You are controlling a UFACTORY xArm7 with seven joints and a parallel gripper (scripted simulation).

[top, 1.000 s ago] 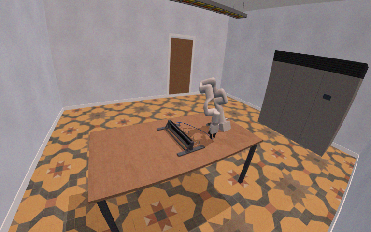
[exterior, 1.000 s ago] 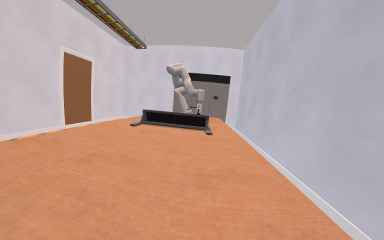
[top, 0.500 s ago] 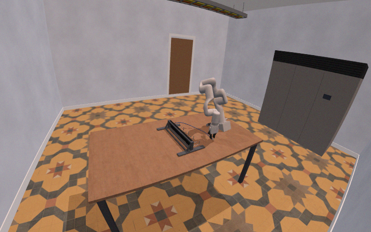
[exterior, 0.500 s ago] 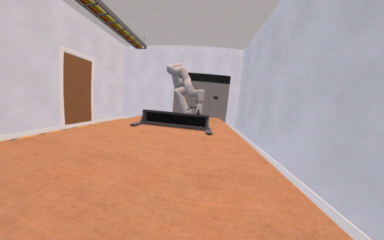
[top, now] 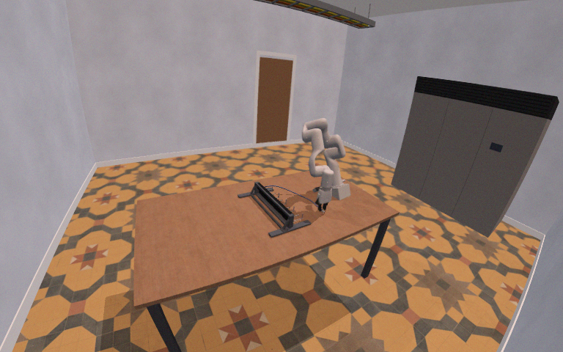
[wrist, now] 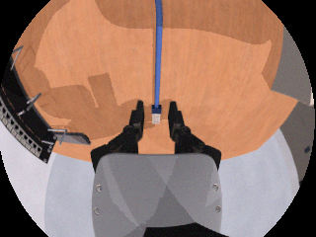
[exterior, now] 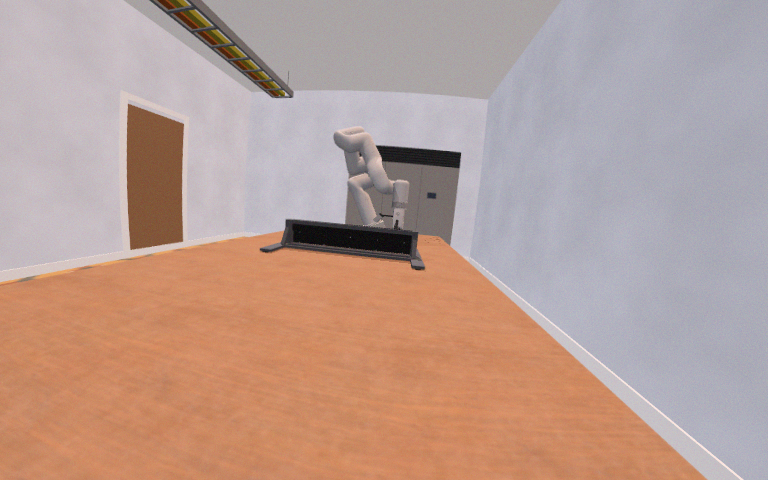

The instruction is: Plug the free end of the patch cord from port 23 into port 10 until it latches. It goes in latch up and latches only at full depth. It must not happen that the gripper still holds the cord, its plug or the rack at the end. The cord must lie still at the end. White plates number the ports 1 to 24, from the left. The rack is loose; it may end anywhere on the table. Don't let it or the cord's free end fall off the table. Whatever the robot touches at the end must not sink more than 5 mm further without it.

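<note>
My gripper is now 20 mm to the right of the patch cord plug and 20 mm above it.
</note>
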